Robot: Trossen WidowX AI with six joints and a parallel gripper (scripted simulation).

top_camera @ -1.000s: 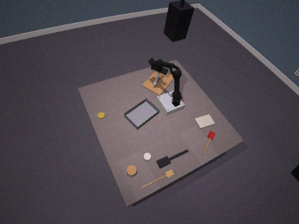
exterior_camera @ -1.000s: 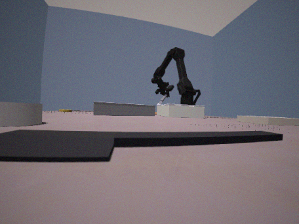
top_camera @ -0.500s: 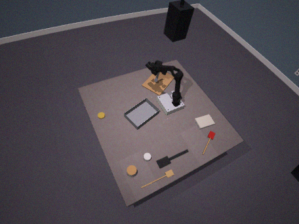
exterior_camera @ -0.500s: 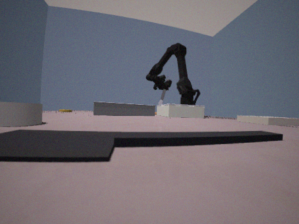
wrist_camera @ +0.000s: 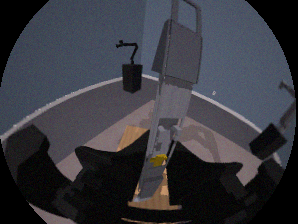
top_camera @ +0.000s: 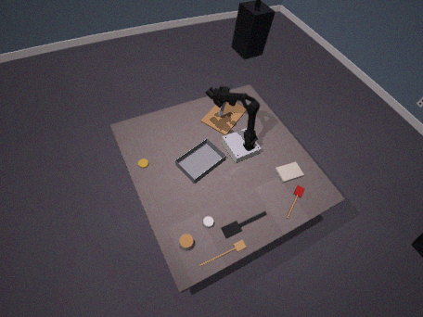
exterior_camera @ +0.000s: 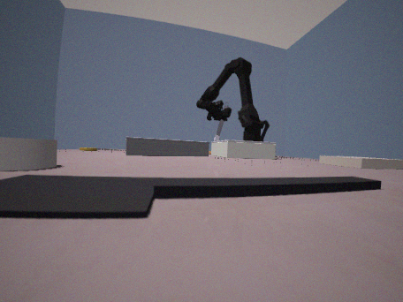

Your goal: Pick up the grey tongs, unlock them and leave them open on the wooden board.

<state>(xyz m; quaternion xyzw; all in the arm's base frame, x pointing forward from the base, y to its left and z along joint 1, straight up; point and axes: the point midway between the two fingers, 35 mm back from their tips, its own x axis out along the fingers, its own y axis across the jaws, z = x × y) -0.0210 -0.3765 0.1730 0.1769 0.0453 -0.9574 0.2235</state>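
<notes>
The wooden board lies 220 mm below my gripper tip. Round my gripper tip: yellow lock piece 30 mm ahead, 20 mm to the left, 10 mm above; roasting tin 410 mm ahead, 310 mm to the left, 200 mm below; red spatula 30 mm behind, 880 mm to the left, 220 mm below.
</notes>
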